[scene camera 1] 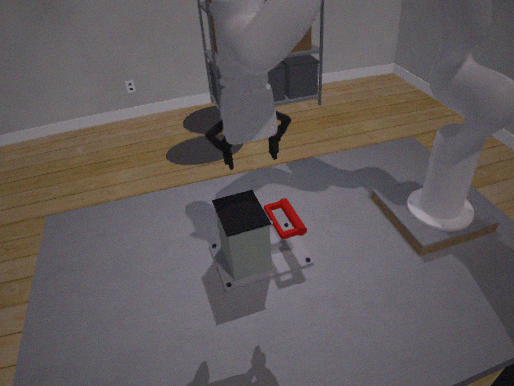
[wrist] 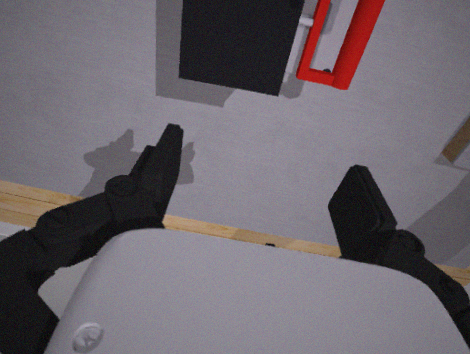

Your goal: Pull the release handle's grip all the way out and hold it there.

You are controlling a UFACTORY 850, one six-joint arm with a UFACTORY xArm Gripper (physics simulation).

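The release handle's red grip (scene camera 1: pixel 295 217) (wrist: pixel 358 45) is a rectangular frame beside the right side of a pale box with a black top (scene camera 1: pixel 241 212) (wrist: pixel 237 45). A short light rod (wrist: pixel 306 21) joins the grip to the box in the wrist view. The grip stands close to the box, with a small gap between them. My gripper (scene camera 1: pixel 253 161) (wrist: pixel 262 168) is open and empty. It hangs fingers down, well above the table and behind the box in the scene view, touching neither box nor grip.
The box stands on a light base plate (scene camera 1: pixel 293 265) with dark bolts, on the grey table top (scene camera 1: pixel 125 300). The arm's base sits on a wood-edged block (scene camera 1: pixel 457 241) to the right. A shelf rack (scene camera 1: pixel 320 75) stands by the back wall.
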